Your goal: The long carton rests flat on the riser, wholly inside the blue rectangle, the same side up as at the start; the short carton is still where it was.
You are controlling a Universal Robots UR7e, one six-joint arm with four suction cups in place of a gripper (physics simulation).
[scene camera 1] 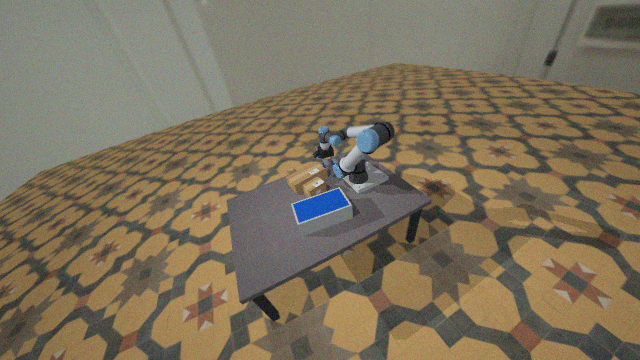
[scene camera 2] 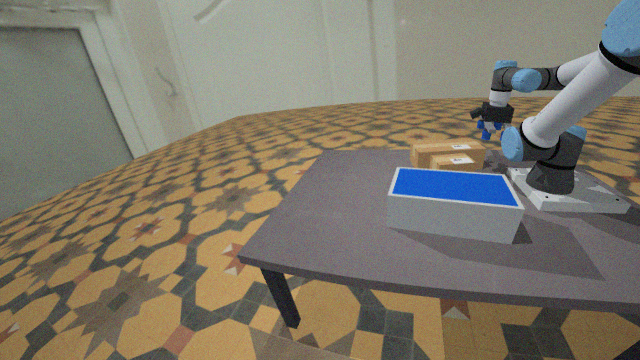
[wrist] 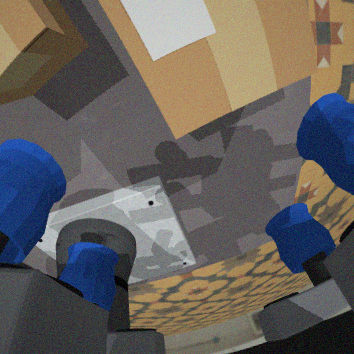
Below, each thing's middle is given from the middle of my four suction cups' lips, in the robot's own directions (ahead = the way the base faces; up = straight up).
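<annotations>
From my suction cup, the riser (scene camera 2: 483,206) is 400 mm to the left, 180 mm ahead and 120 mm below, and the short carton (scene camera 2: 454,162) is 140 mm to the left, 160 mm ahead and 130 mm below. With the long carton (scene camera 2: 420,151), my suction cup is 30 mm to the left of it, 180 mm short of it and 130 mm above it.
</annotations>
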